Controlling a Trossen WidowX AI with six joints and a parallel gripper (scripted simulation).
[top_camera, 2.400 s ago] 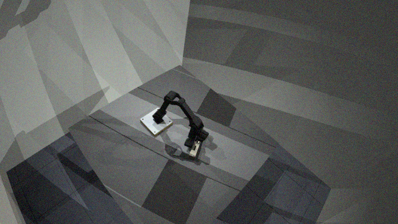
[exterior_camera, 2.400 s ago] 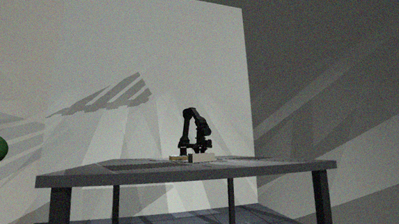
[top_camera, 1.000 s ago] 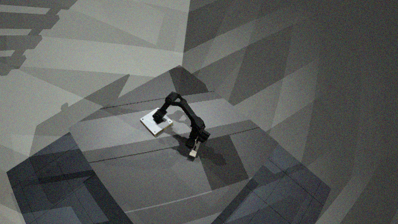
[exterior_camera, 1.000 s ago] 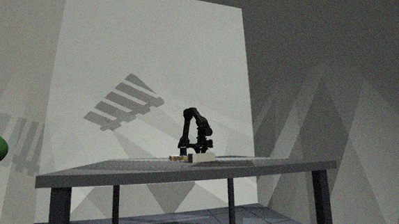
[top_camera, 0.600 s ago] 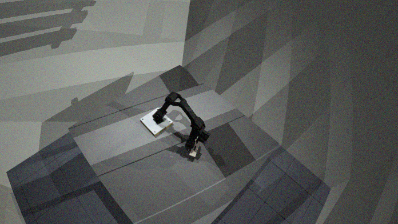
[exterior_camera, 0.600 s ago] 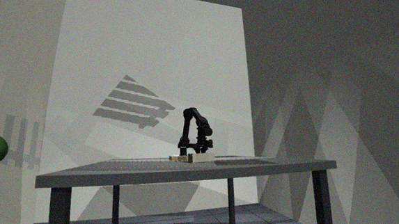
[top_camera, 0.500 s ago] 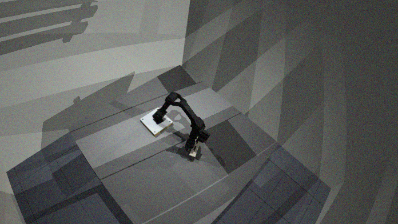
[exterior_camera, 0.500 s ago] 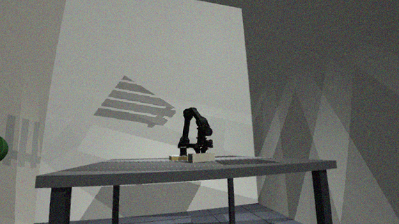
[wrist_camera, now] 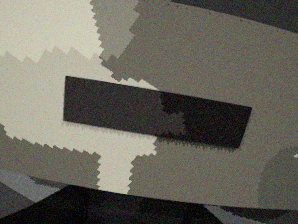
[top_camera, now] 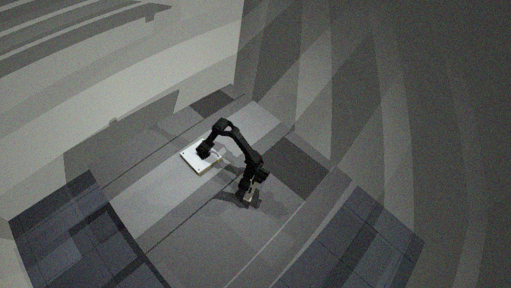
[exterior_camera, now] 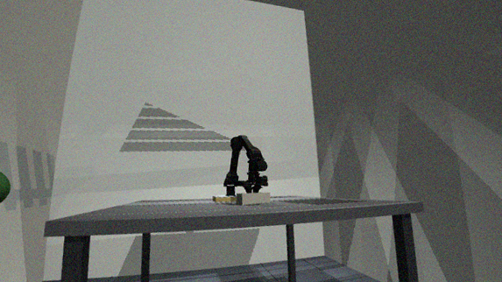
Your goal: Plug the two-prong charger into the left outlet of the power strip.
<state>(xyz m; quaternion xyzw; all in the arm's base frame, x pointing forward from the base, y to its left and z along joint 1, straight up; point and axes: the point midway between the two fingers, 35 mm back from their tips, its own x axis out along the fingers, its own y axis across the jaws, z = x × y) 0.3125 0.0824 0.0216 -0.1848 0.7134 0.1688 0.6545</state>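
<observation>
Right now the two-prong charger is 2 cm ahead of my gripper tip, 1 cm to the left of it and 1 cm above it.
</observation>
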